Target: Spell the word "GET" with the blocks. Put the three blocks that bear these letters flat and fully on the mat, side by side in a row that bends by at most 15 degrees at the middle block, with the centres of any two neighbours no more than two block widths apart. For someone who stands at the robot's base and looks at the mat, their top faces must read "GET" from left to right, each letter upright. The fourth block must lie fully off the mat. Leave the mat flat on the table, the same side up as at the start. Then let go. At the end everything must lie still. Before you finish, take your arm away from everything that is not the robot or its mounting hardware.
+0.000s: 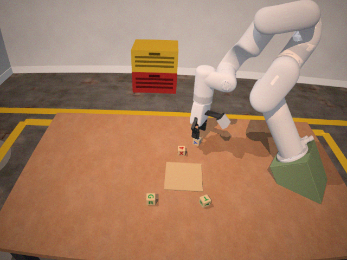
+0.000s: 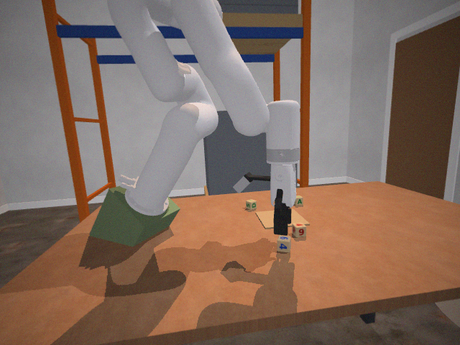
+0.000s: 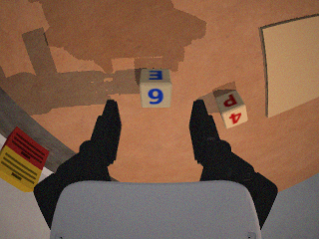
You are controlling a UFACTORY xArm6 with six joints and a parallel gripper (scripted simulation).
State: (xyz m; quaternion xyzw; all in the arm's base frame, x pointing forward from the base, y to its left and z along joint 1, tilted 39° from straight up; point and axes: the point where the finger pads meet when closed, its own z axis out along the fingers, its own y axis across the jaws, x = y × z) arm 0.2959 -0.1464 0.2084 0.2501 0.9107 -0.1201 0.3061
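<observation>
Right now my hand is 6 cm above the e block. The rest, counted from my hand: tan mat 18 cm to the left, 9 cm ahead, 7 cm below; then t block 32 cm to the left, 6 cm below, 4 cm ahead; then red-lettered block 8 cm ahead, 6 cm below, 5 cm to the left.
</observation>
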